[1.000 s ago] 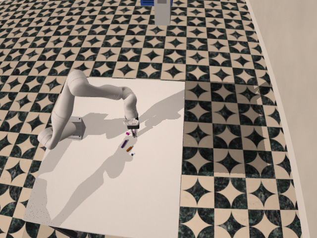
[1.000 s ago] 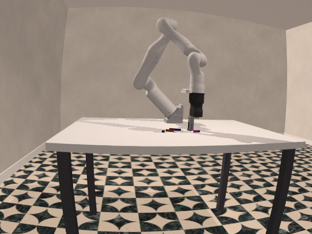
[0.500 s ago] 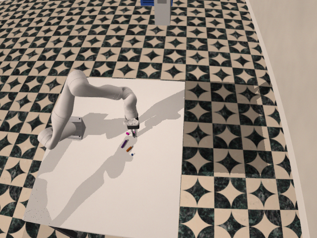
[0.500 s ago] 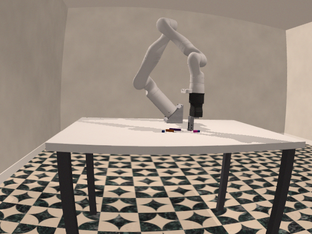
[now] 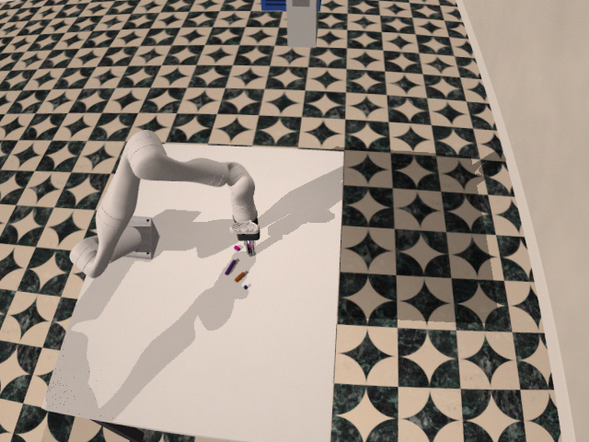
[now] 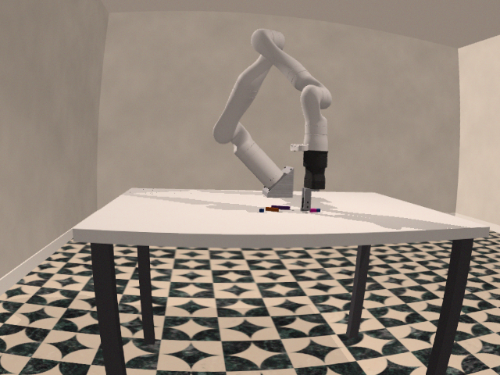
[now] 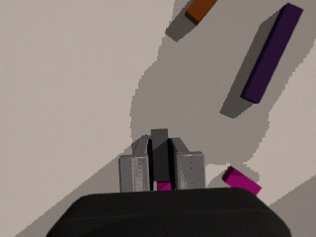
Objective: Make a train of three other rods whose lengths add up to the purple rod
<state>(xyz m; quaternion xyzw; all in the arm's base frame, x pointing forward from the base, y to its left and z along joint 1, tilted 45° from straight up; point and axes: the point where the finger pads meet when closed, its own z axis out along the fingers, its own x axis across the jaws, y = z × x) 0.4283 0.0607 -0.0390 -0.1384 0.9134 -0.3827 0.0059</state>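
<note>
The grey rod lies 2 cm below my hand. The rest, counted from my hand: purple rod (7 cm to the right, 5 cm behind, 2 cm below); then orange rod (10 cm to the right, 2 cm below, 1 cm behind).
</note>
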